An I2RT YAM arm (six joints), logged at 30 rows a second.
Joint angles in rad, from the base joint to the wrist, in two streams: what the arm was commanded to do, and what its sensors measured. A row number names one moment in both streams.
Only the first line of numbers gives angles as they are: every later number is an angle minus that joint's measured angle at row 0.
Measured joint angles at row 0: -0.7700, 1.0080, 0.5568, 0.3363, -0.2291, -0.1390
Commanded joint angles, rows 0 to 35: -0.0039, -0.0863, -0.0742, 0.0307, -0.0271, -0.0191; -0.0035, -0.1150, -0.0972, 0.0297, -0.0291, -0.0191; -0.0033, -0.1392, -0.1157, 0.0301, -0.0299, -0.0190; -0.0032, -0.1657, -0.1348, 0.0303, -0.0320, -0.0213; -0.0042, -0.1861, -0.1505, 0.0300, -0.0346, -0.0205; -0.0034, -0.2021, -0.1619, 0.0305, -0.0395, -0.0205; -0.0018, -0.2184, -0.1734, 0.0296, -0.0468, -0.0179; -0.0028, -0.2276, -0.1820, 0.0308, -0.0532, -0.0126; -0.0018, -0.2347, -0.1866, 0.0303, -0.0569, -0.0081; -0.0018, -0.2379, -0.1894, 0.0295, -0.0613, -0.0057; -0.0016, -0.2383, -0.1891, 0.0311, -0.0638, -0.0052; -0.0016, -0.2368, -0.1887, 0.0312, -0.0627, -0.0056; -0.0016, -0.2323, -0.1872, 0.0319, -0.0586, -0.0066; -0.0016, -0.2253, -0.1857, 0.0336, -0.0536, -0.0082; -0.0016, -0.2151, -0.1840, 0.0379, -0.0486, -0.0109; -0.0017, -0.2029, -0.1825, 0.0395, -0.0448, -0.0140; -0.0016, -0.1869, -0.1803, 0.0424, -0.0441, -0.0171; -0.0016, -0.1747, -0.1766, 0.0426, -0.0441, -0.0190; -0.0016, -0.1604, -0.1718, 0.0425, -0.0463, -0.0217; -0.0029, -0.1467, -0.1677, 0.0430, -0.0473, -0.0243; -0.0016, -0.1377, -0.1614, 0.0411, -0.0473, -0.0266; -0.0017, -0.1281, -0.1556, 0.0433, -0.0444, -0.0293; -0.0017, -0.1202, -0.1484, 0.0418, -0.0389, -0.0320; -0.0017, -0.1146, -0.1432, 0.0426, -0.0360, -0.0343; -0.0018, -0.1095, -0.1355, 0.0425, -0.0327, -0.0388; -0.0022, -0.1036, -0.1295, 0.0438, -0.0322, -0.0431; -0.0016, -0.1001, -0.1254, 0.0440, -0.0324, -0.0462; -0.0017, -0.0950, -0.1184, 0.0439, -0.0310, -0.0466; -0.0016, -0.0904, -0.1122, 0.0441, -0.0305, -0.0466; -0.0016, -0.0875, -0.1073, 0.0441, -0.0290, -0.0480; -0.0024, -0.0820, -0.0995, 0.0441, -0.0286, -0.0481; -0.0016, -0.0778, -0.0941, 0.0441, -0.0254, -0.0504; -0.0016, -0.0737, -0.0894, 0.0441, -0.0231, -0.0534; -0.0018, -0.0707, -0.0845, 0.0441, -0.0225, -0.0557; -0.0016, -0.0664, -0.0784, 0.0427, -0.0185, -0.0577; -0.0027, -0.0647, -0.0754, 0.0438, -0.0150, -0.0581
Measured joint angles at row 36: 0.0000, -0.0720, -0.1046, 0.0332, -0.0328, -0.0409
